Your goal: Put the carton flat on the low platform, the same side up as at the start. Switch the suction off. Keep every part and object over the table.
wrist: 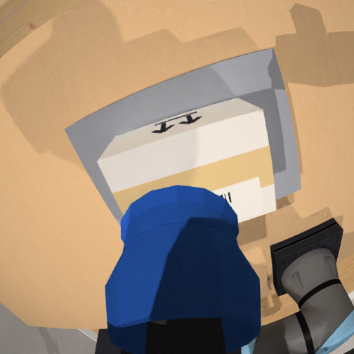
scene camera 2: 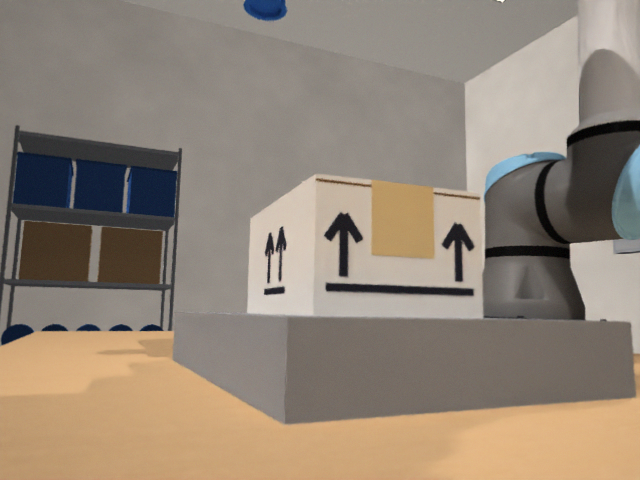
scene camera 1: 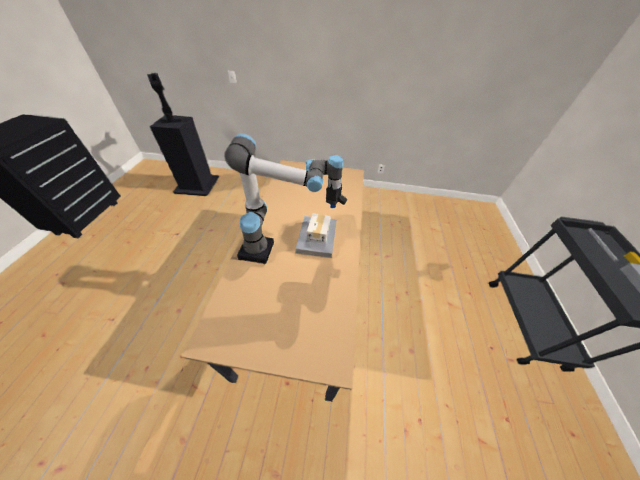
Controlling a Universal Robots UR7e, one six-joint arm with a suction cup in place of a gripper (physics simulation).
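Where they show: end effector, tool point: (scene camera 2: 265, 8) (scene camera 1: 333, 206); arm's base, origin of the base link: (scene camera 2: 526, 317) (scene camera 1: 255, 245).
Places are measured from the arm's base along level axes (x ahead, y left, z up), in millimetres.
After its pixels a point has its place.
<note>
A white carton (scene camera 1: 318, 227) @(x 399, y 119, z 92 mm) (scene camera 2: 398, 248) @(x 416, y 246, z 46 mm) (wrist: 185, 150) with a tan tape strip sits flat on the low grey platform (scene camera 1: 315, 251) @(x 393, y -7, z -4 mm) (scene camera 2: 439, 366) @(x 437, y 308, z -24 mm) (wrist: 150, 107). Its printed arrows point up in scene camera 2, and its underside rests level on the platform's top. My gripper, a blue suction cup (scene camera 1: 332, 206) (scene camera 2: 265, 9) (wrist: 179, 200), is open, holds nothing, and hangs well above the carton with a wide gap. In the wrist view the cup covers part of the carton's near edge.
The platform stands on the wooden table (scene camera 1: 279, 330) @(x 248, y -518, z -47 mm) (scene camera 2: 129, 439) @(x 589, y 301, z -47 mm) (wrist: 40, 240), beside the arm's black base (scene camera 1: 255, 250) @(x 21, y -68, z 32 mm) (wrist: 305, 252). A shelf rack (scene camera 2: 177, 206) stands behind in scene camera 2. A dark cart (scene camera 1: 537, 310), a drawer cabinet (scene camera 1: 51, 170) and a pedestal (scene camera 1: 183, 155) stand off the table.
</note>
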